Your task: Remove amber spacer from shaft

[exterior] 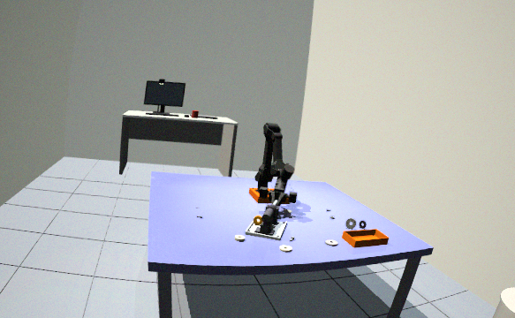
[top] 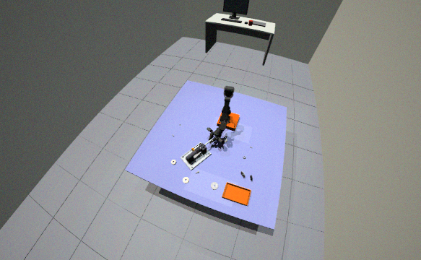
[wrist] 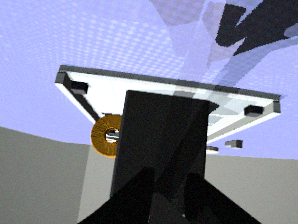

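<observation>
My gripper tip is 40 mm short of the thin grey shaft, 30 mm to the left of it and 20 mm below it. The rest, counted from my gripper tip: orange tray (380 mm ahead, 290 mm to the left, 50 mm below).
</observation>
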